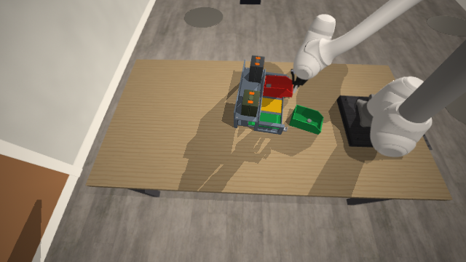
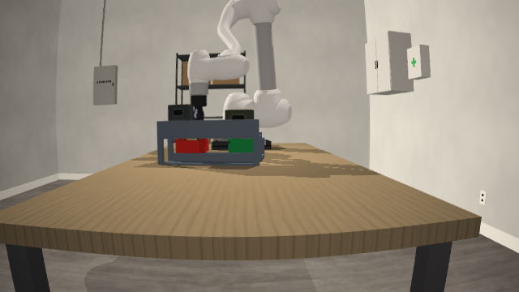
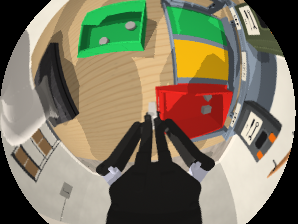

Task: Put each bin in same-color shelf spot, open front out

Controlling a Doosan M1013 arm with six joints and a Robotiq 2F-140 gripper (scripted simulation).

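Now: the red bin 100 mm ahead of my hand and 10 mm below it. Also, from my hand: green bin: 200 mm to the left, 70 mm behind, 20 mm below.
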